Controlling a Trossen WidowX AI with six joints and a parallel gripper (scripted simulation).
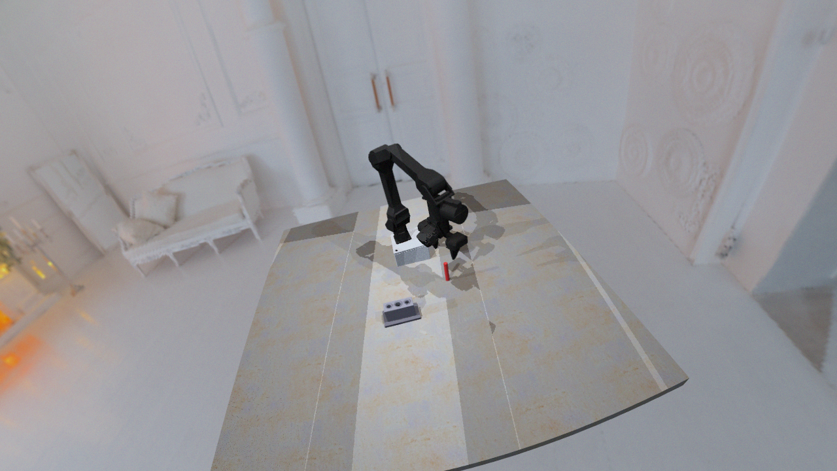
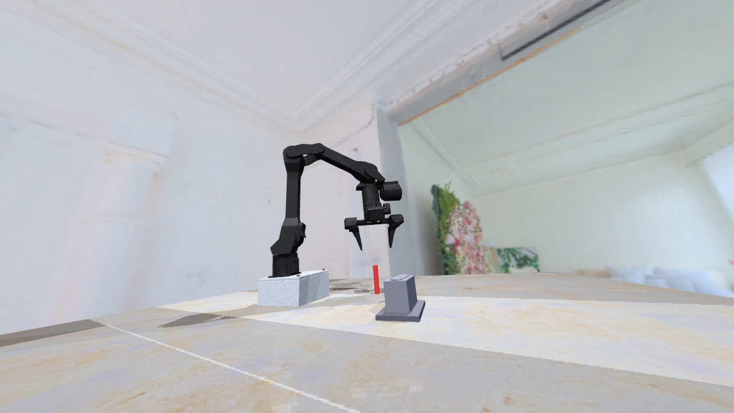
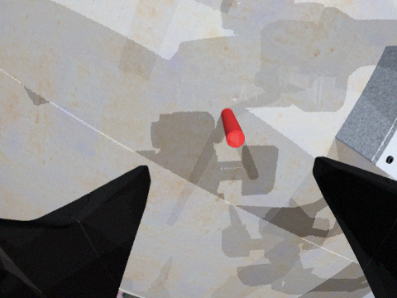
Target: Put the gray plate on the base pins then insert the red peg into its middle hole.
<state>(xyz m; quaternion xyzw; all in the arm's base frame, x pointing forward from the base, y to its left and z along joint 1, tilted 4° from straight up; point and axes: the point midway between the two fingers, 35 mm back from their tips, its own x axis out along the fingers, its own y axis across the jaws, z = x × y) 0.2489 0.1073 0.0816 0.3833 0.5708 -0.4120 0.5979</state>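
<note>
My gripper tip is now 1 cm past the red peg and 9 cm above it. From my gripper tip the other things lie so: base: 9 cm ahead, 20 cm to the right, 12 cm below; gray plate: 9 cm ahead, 20 cm to the right, 8 cm below.
</note>
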